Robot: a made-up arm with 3 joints. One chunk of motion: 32 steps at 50 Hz.
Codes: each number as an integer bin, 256 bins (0 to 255) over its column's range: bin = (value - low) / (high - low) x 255, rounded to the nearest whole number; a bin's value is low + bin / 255 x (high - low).
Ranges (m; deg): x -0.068..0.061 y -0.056..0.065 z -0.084..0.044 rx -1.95..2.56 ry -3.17..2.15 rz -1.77..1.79
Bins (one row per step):
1: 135 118 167 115 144 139
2: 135 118 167 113 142 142
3: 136 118 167 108 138 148
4: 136 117 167 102 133 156
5: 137 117 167 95 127 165
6: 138 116 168 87 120 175
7: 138 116 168 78 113 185
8: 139 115 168 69 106 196
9: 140 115 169 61 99 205
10: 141 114 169 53 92 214
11: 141 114 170 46 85 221
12: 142 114 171 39 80 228
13: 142 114 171 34 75 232
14: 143 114 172 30 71 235
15: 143 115 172 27 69 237
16: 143 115 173 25 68 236
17: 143 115 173 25 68 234
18: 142 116 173 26 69 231
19: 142 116 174 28 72 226
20: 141 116 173 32 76 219
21: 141 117 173 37 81 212
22: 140 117 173 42 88 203
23: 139 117 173 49 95 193
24: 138 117 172 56 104 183
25: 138 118 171 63 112 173
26: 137 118 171 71 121 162
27: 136 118 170 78 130 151
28: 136 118 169 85 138 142
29: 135 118 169 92 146 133
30: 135 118 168 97 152 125
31: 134 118 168 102 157 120
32: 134 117 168 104 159 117
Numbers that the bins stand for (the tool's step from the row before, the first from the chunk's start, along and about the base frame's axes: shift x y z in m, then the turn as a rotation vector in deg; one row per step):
1: 0.00029 -0.00001 -0.00017 0.084 -0.166 0.171
2: 0.00029 -0.00001 -0.00017 0.049 -0.207 0.212
3: 0.00080 -0.00001 -0.00017 -0.040 -0.291 0.296
4: 0.00080 -0.00048 -0.00017 -0.146 -0.395 0.408
5: 0.00131 -0.00048 -0.00017 -0.270 -0.520 0.534
6: 0.00181 -0.00096 0.00033 -0.411 -0.666 0.673
7: 0.00181 -0.00096 0.00033 -0.570 -0.813 0.813
8: 0.00232 -0.00143 0.00033 -0.730 -0.959 0.966
9: 0.00282 -0.00143 0.00083 -0.871 -1.105 1.092
10: 0.00333 -0.00191 0.00083 -1.013 -1.251 1.218
11: 0.00333 -0.00191 0.00133 -1.136 -1.397 1.315
12: 0.00384 -0.00191 0.00184 -1.260 -1.501 1.413
13: 0.00384 -0.00191 0.00184 -1.349 -1.605 1.469
14: 0.00434 -0.00191 0.00234 -1.419 -1.689 1.511
15: 0.00434 -0.00143 0.00234 -1.472 -1.730 1.539
16: 0.00434 -0.00143 0.00284 -1.508 -1.751 1.525
17: 0.00434 -0.00143 0.00284 -1.508 -1.751 1.497
18: 0.00384 -0.00096 0.00284 -1.490 -1.730 1.455
19: 0.00384 -0.00096 0.00334 -1.455 -1.668 1.385
20: 0.00333 -0.00096 0.00284 -1.384 -1.584 1.287
21: 0.00333 -0.00048 0.00284 -1.296 -1.480 1.190
22: 0.00282 -0.00048 0.00284 -1.207 -1.334 1.064
23: 0.00232 -0.00048 0.00284 -1.083 -1.188 0.924
24: 0.00181 -0.00048 0.00234 -0.960 -1.000 0.785
25: 0.00181 -0.00001 0.00184 -0.836 -0.833 0.645
26: 0.00131 -0.00001 0.00184 -0.694 -0.646 0.492
27: 0.00080 -0.00001 0.00133 -0.570 -0.458 0.338
28: 0.00080 -0.00001 0.00083 -0.447 -0.291 0.212
29: 0.00029 -0.00001 0.00083 -0.323 -0.124 0.087
30: 0.00029 -0.00001 0.00033 -0.234 0.001 -0.025
31: -0.00021 -0.00001 0.00033 -0.146 0.105 -0.095
32: -0.00021 -0.00048 0.00033 -0.111 0.147 -0.137

